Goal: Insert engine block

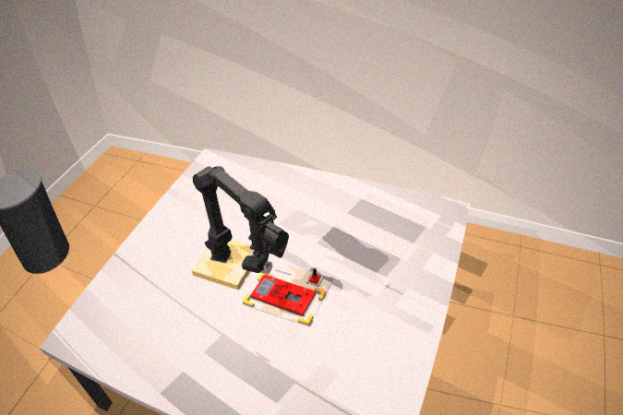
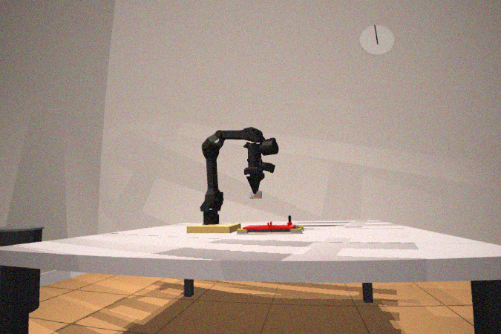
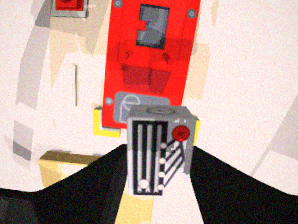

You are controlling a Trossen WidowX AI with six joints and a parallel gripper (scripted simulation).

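Now: gripper tip 140 mm short of the black peg, 100 mm to the right of it and 120 mm above it. Also, from my gripper tip: grey engine block: 10 mm below.
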